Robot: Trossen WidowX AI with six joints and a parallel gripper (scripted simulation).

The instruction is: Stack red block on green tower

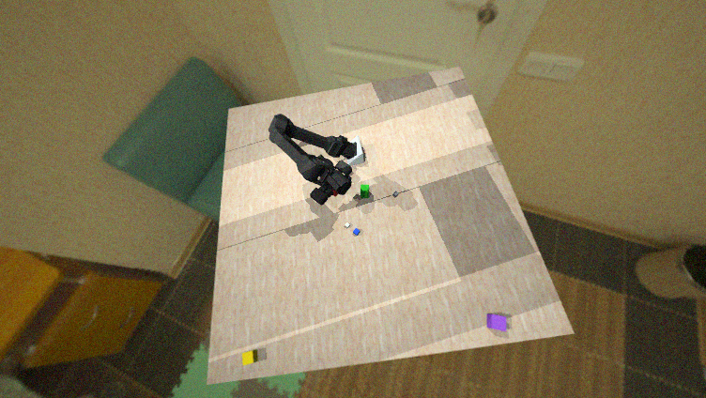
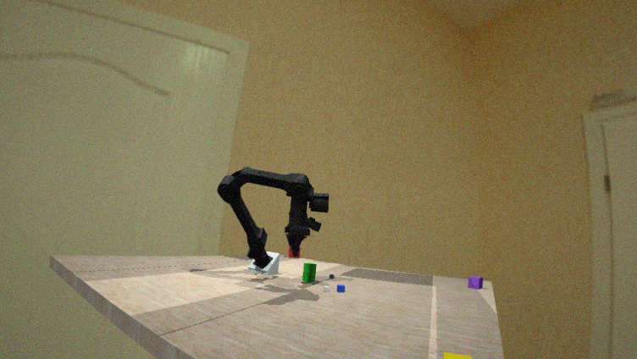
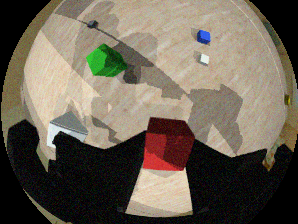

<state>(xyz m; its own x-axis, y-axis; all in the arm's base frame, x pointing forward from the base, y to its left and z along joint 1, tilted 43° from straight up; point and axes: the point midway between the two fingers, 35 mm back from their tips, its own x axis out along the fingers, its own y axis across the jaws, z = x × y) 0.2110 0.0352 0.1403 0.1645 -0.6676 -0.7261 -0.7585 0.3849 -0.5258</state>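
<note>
My gripper tip is 10 mm past the tiny dark cube, 250 mm to the right of it and 100 mm above it. Round my gripper tip: small white cube (120 mm ahead, 40 mm to the left, 100 mm below); red block (10 mm above); blue cube (150 mm ahead, 80 mm to the left, 90 mm below).
</note>
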